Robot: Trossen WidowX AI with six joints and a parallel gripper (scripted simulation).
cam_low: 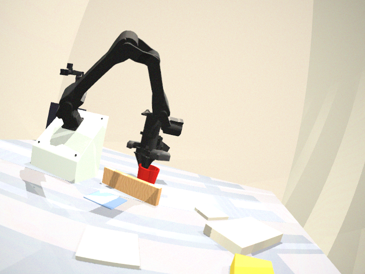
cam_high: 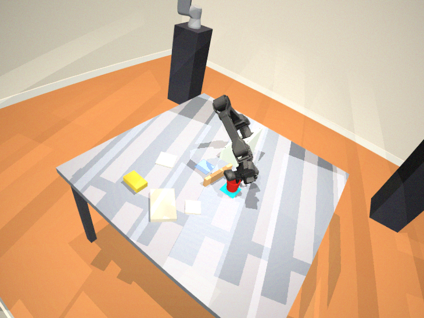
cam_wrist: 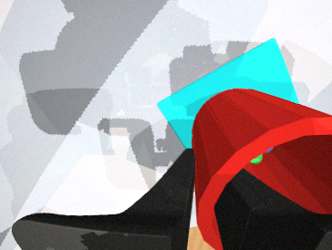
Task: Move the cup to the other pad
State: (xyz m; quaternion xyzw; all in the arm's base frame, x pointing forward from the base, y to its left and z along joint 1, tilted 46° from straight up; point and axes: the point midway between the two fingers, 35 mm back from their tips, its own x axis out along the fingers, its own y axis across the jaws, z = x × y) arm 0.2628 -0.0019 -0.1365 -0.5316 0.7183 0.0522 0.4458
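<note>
Now: gripper tip 2 cm to the left of the red cup and 2 cm short of it. Round my gripper tip: green marble (4 cm to the right, 3 cm below, 2 cm ahead); then blue marble (3 cm to the right, 3 cm below, 3 cm ahead); then cyan pad (5 cm below, 3 cm ahead, 2 cm to the right).
</note>
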